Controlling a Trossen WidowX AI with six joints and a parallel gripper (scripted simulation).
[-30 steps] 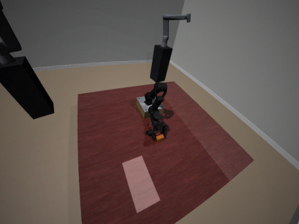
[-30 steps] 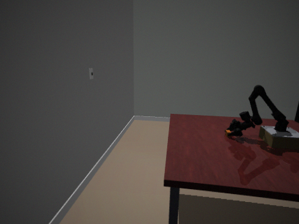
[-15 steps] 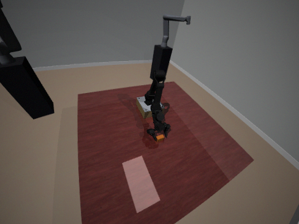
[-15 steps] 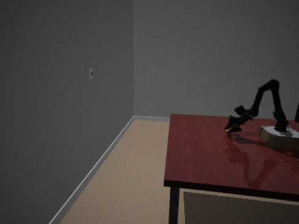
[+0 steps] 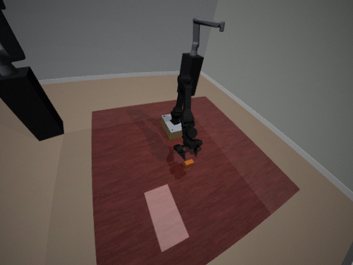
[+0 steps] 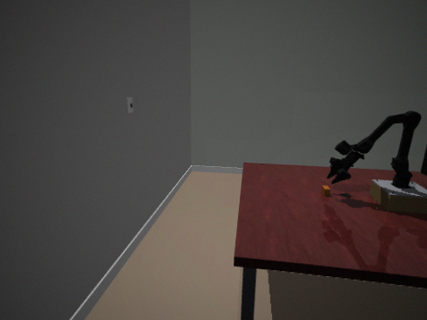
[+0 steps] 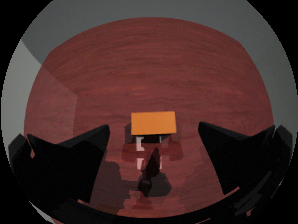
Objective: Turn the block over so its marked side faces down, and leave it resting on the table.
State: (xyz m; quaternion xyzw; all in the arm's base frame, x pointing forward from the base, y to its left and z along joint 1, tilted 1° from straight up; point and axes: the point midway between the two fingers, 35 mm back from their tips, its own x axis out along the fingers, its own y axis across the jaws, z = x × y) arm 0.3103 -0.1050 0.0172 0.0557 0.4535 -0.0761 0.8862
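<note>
The block is 60 mm below my gripper tip.
</note>
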